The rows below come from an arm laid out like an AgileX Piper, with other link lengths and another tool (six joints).
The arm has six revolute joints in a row. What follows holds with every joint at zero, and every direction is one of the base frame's.
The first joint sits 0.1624 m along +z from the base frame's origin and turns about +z.
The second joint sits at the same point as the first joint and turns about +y.
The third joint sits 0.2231 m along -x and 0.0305 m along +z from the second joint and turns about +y.
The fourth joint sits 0.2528 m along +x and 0.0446 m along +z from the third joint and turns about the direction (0.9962, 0, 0.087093).
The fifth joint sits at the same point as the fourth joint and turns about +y.
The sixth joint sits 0.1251 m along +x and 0.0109 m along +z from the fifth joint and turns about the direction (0.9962, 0, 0.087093).
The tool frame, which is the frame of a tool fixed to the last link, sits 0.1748 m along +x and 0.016 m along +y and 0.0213 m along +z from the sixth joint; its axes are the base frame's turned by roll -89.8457, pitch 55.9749 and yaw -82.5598 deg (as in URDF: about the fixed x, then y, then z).
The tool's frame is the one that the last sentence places.
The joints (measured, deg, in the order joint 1, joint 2, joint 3, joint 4, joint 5, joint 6), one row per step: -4.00 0.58 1.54 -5.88 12.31 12.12; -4.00 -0.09 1.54 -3.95 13.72 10.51; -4.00 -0.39 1.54 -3.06 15.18 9.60; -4.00 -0.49 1.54 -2.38 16.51 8.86; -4.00 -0.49 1.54 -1.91 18.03 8.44; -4.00 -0.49 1.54 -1.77 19.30 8.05; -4.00 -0.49 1.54 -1.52 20.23 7.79; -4.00 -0.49 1.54 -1.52 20.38 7.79; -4.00 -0.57 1.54 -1.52 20.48 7.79; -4.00 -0.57 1.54 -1.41 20.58 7.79; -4.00 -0.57 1.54 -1.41 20.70 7.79; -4.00 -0.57 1.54 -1.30 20.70 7.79; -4.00 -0.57 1.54 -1.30 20.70 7.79; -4.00 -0.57 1.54 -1.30 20.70 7.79; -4.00 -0.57 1.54 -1.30 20.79 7.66; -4.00 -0.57 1.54 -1.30 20.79 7.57; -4.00 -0.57 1.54 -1.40 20.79 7.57; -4.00 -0.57 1.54 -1.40 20.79 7.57; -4.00 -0.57 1.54 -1.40 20.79 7.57
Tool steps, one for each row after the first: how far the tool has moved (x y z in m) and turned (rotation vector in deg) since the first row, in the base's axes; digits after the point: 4 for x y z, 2 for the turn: -0.0013 0.0017 -0.0036 0.40 0.74 0.26; -0.0026 0.0025 -0.0095 0.48 1.91 0.39; -0.0039 0.0033 -0.0159 0.53 3.15 0.53; -0.0055 0.0038 -0.0237 0.71 4.66 0.60; -0.0071 0.0040 -0.0303 0.56 5.95 0.65; -0.0083 0.0044 -0.0350 0.63 6.88 0.71; -0.0085 0.0044 -0.0358 0.64 7.03 0.71; -0.0086 0.0044 -0.0359 0.65 7.05 0.70; -0.0087 0.0046 -0.0364 0.76 7.14 0.72; -0.0089 0.0046 -0.0370 0.77 7.26 0.71; -0.0089 0.0048 -0.0369 0.88 7.25 0.73; -0.0089 0.0048 -0.0369 0.88 7.25 0.73; -0.0089 0.0048 -0.0369 0.88 7.25 0.73; -0.0090 0.0048 -0.0374 0.76 7.35 0.75; -0.0090 0.0048 -0.0375 0.67 7.36 0.77; -0.0090 0.0046 -0.0375 0.58 7.37 0.76; -0.0090 0.0046 -0.0375 0.58 7.37 0.76; -0.0090 0.0046 -0.0375 0.58 7.37 0.76
